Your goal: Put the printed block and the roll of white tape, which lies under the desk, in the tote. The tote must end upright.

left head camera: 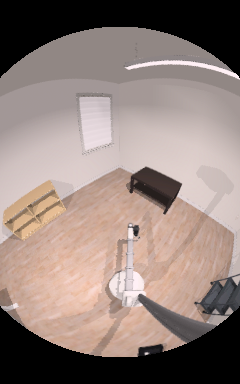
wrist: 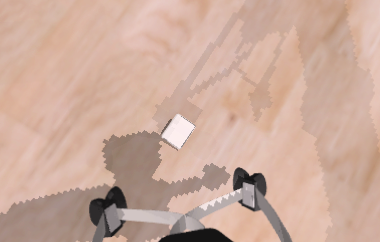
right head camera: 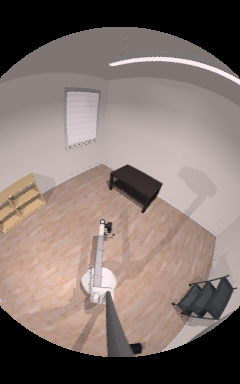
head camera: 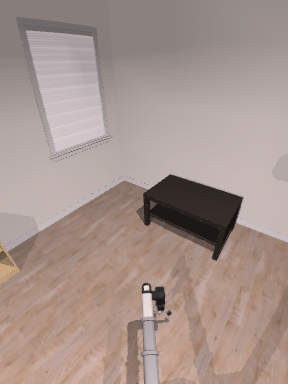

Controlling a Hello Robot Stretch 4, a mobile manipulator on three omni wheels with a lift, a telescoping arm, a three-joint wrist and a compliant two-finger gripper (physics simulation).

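Frame: origin at the robot's base, x ahead, y left, z up, level; centimetres.
Where they show: gripper, fingertip midpoint: [left head camera: 133, 237] [wrist: 180, 191] [right head camera: 108, 234] [head camera: 159, 315].
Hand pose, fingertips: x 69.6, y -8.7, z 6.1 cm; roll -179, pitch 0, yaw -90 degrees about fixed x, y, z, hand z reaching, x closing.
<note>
Each offset is from my fingertips to the top centre of the thing. "*": to the spot under its first point.
A small white block @[dz -5.9, dx +6.6, dy -1.0 cm] [wrist: 178, 131], which looks like the printed block, lies on the wood floor in the wrist view, ahead of the fingers and between their lines. My gripper [wrist: 180, 191] [head camera: 164, 313] [left head camera: 137, 239] [right head camera: 110, 235] is open and empty, and hangs above the floor. The block is not touched by either fingertip. It cannot be made out in the head views, where the arm may hide it. The roll of white tape and the tote cannot be made out. I cannot tell a desk with certainty.
A black low table @[* dz +36.2, dx +96.1, dy -43.9 cm] [head camera: 192, 197] [left head camera: 156, 181] [right head camera: 136, 178] with a lower shelf stands ahead near the wall. A wooden shelf unit [left head camera: 30, 199] [right head camera: 20, 186] stands at the left. A dark tiered cart [left head camera: 212, 296] [right head camera: 220, 300] stands at the right. A black object [left head camera: 151, 350] [right head camera: 135, 348] shows at the bottom.
</note>
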